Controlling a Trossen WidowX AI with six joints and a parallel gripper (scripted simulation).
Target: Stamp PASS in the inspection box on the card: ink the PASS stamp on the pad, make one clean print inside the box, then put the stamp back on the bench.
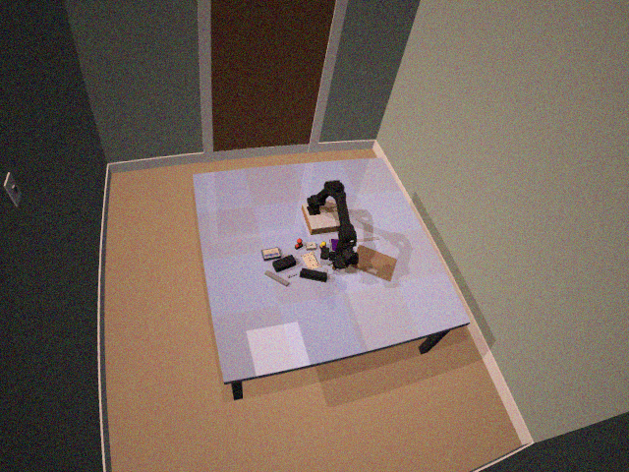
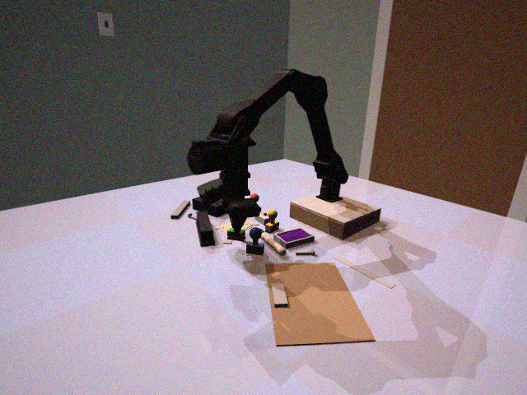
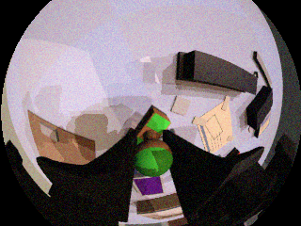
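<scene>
My gripper tip is now 30 mm past the blue-knobbed stamp, 40 mm to the right of it and 30 mm above it. From my gripper tip the other things lie so: card 80 mm behind, 100 mm to the right, 60 mm below; green-knobbed stamp right at my gripper tip; black bar 20 mm ahead, 120 mm to the right, 40 mm below.
</scene>
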